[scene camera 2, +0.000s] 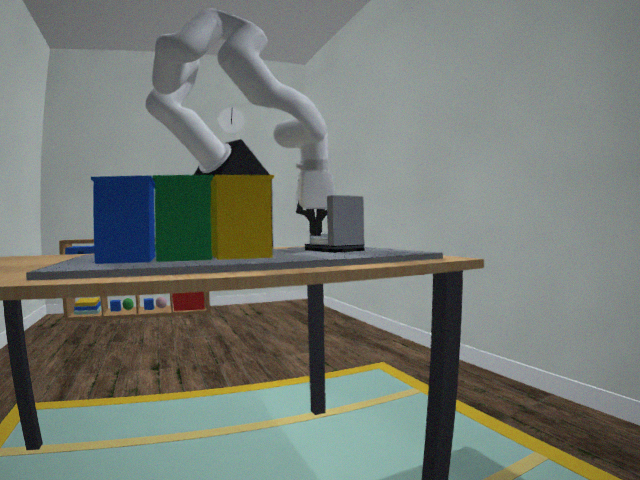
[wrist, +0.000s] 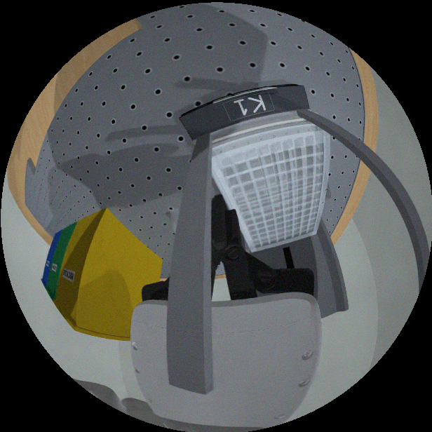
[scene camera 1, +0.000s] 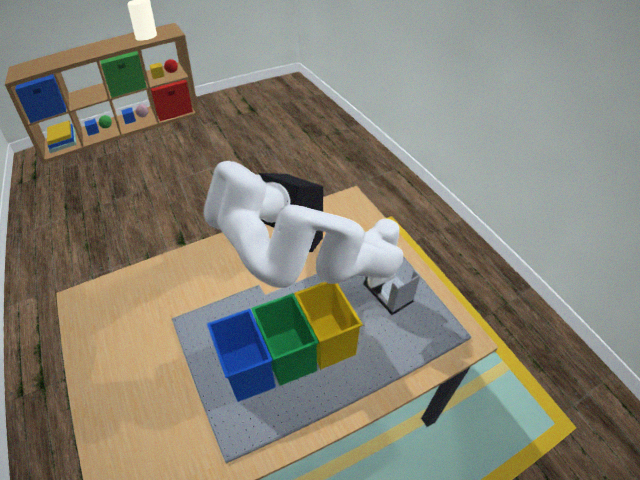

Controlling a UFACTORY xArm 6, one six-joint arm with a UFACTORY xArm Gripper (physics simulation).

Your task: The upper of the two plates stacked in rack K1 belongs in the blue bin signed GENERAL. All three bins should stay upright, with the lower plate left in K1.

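Frame: origin at the arm's base, x left, y back, z up, level; centimetres.
Where they show: gripper, fingertip midpoint: [scene camera 2: 316, 235] [scene camera 1: 376, 290]; arm's base, origin of the base link: [scene camera 2: 215, 158] [scene camera 1: 272, 202].
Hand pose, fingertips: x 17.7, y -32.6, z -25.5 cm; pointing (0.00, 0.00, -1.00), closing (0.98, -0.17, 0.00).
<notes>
Each offset is from my fingertips to the top centre of the thing. Level surfaces: height alone.
Rack K1 {dx +5.0, dy -1.0, dz +10.2 cm} [scene camera 1: 404, 294] [scene camera 2: 345, 222] [wrist: 295, 99] stands at the right of the grey board. A clear gridded plate {dx +5.0, dy -2.0, dz -0.8 cm} [scene camera 2: 319, 239] [wrist: 280, 195] lies in it between the corner posts. A light edge shows below its near rim in the wrist view; I cannot clearly tell the two stacked plates apart. My gripper [scene camera 2: 315, 232] [wrist: 216, 208] is shut and empty, pointing down at the plate's side edge; contact is unclear. It is hidden behind the arm in scene camera 1. The blue bin {dx -49.3, dy +2.6, dz +13.8 cm} [scene camera 1: 253, 382] [scene camera 2: 123, 219] stands upright; its sign is too small to read.
The green bin {dx -36.3, dy -0.2, dz +13.8 cm} [scene camera 1: 297, 361] [scene camera 2: 183, 217] [wrist: 63, 245] and yellow bin {dx -23.3, dy -3.1, dz +13.8 cm} [scene camera 1: 338, 346] [scene camera 2: 241, 217] [wrist: 117, 280] stand upright beside the blue one, the yellow nearest the rack. All stand on the perforated grey board {dz -4.1 cm} [scene camera 1: 310, 408] on the wooden table {dz -5.5 cm} [scene camera 1: 124, 310]. The rack's upright posts rise around the fingers.
</notes>
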